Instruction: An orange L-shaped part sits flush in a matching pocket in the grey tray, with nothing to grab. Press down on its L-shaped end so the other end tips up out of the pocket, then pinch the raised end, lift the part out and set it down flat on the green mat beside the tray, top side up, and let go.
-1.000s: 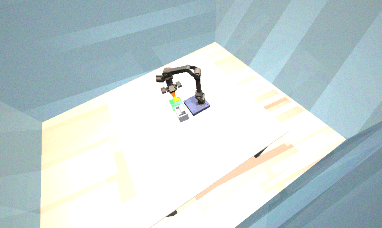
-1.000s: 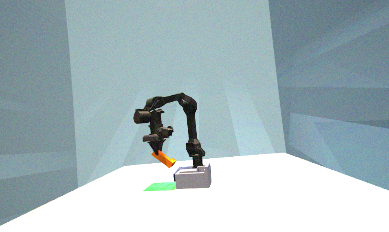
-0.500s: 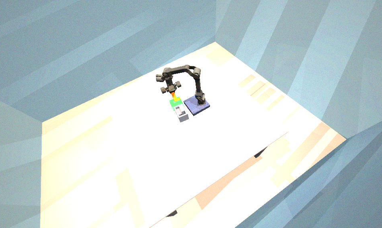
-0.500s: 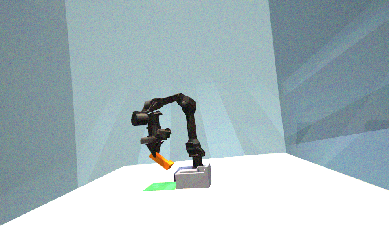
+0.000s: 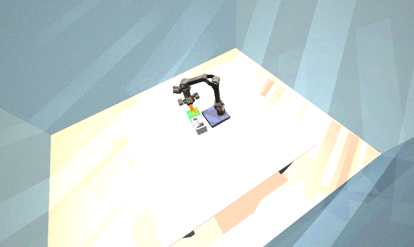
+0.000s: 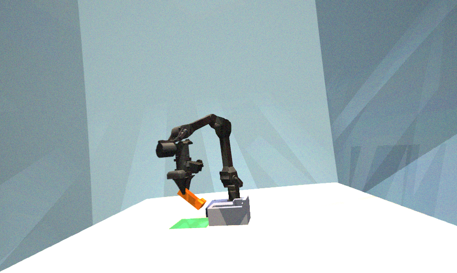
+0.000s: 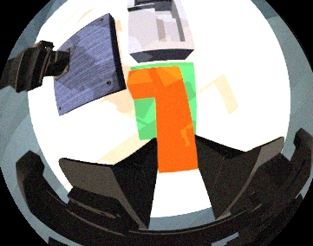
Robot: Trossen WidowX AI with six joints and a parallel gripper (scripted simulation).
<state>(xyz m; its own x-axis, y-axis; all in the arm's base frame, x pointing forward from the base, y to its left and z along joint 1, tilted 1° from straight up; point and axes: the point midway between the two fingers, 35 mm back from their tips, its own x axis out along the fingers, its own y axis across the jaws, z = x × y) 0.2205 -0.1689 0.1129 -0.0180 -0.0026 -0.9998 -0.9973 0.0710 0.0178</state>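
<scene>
Right now the green mat is 2 cm to the left of my gripper tip and 13 cm below it. Also, from my gripper tip: orange L-shaped part 1 cm behind, 3 cm to the left, 3 cm below.
</scene>
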